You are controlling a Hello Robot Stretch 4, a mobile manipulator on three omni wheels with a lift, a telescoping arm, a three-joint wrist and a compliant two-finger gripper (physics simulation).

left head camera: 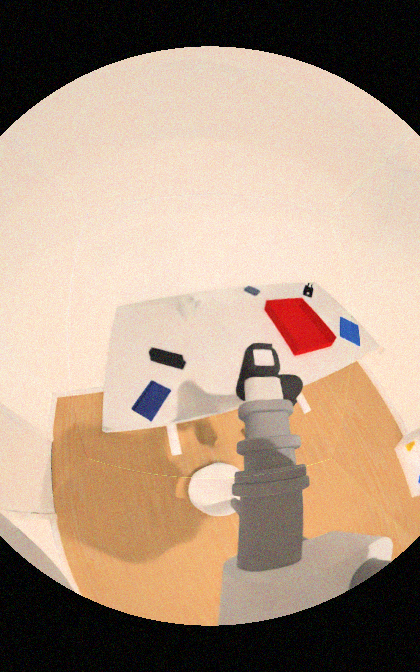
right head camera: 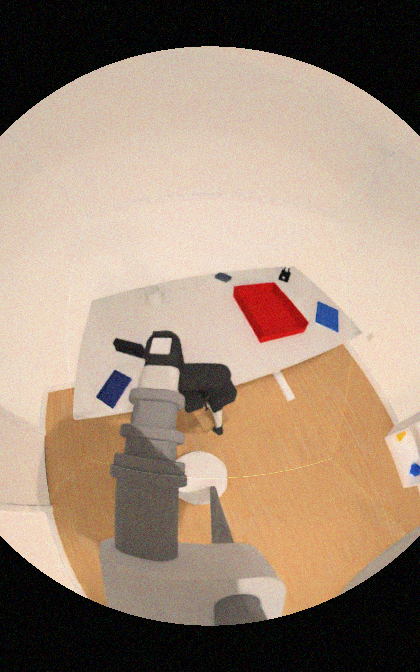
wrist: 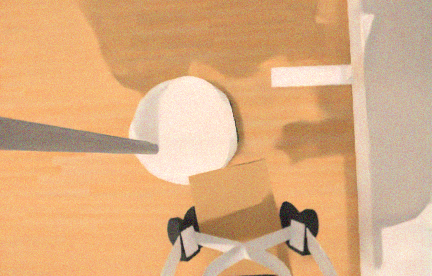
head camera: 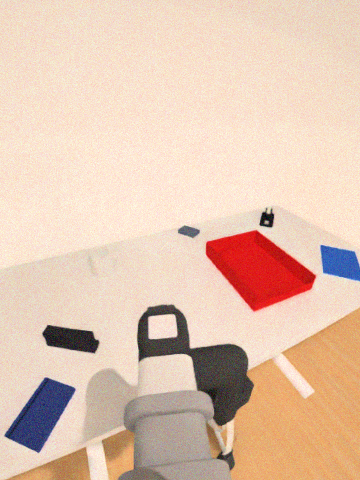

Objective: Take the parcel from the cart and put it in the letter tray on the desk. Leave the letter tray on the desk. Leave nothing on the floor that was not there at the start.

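Seen in the pictures: gripper, between the fingertips: [wrist: 241, 220] [head camera: 213, 441]; robot's base, origin of its link: [wrist: 191, 133].
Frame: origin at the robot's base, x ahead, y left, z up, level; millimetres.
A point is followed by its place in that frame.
Observation:
The parcel [wrist: 232, 192] @(x 247, y -59, z 936 mm) [right head camera: 203, 420], a brown box, is between the two dark fingertips of my gripper [wrist: 241, 220] @(x 262, y -88, z 888 mm), which is shut on it. In the head view the parcel is hidden behind the wrist. In the wrist view the gripper and parcel are over the floor, beside the front edge of the white desk [wrist: 400, 90] @(x 349, y 53, z 923 mm) [head camera: 150, 285] @(x 751, y 38, z 922 mm) [left head camera: 215, 325] [right head camera: 200, 320]. The red letter tray [head camera: 260, 270] @(x 775, y -394, z 925 mm) [left head camera: 300, 327] [right head camera: 270, 312] lies open and empty on the desk's right part, beyond the gripper and to its right. The cart does not show.
On the desk are a black case [head camera: 70, 339] @(x 509, y 256, z 970 mm), a dark blue notebook [head camera: 41, 415] @(x 334, y 291, z 934 mm), a small grey-blue block [head camera: 189, 231] @(x 1090, y -157, z 941 mm), a black two-pronged item [head camera: 267, 218] @(x 1152, y -587, z 951 mm) and a blue square [head camera: 341, 262] @(x 766, y -754, z 931 mm) right of the tray. My white round base [wrist: 195, 130] @(x 53, y 11, z 187 mm) stands on the floor before the desk.

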